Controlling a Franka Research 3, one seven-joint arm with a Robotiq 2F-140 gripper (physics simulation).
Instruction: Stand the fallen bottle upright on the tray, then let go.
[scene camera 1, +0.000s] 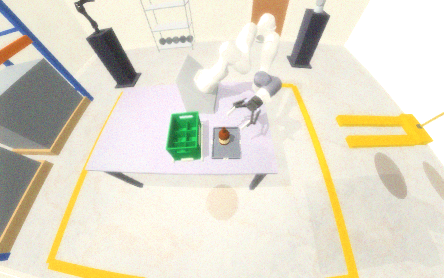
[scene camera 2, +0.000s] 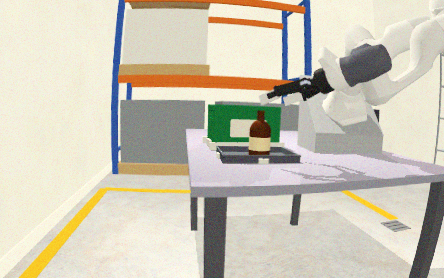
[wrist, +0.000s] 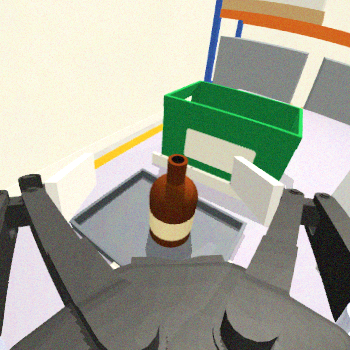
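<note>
The brown bottle (scene camera 1: 224, 135) (scene camera 2: 259, 134) (wrist: 173, 200) with a cream label stands upright on the grey tray (scene camera 1: 233, 152) (scene camera 2: 235, 158) (wrist: 112, 220), its neck pointing up. My gripper (scene camera 1: 237, 118) (scene camera 2: 278, 100) (wrist: 164, 169) is open, with nothing between its fingers. It is above and back from the bottle, on the robot's side, and apart from it. In the wrist view the bottle shows beyond the fingers, in line with the gap between them.
A green crate (scene camera 1: 185, 151) (scene camera 2: 217, 125) (wrist: 270, 150) with compartments stands beside the tray on the lilac table (scene camera 1: 132, 125) (scene camera 2: 350, 172). A grey angled panel (scene camera 1: 192, 90) stands near the arm's base. A blue and orange rack (scene camera 2: 116, 90) stands beyond the table.
</note>
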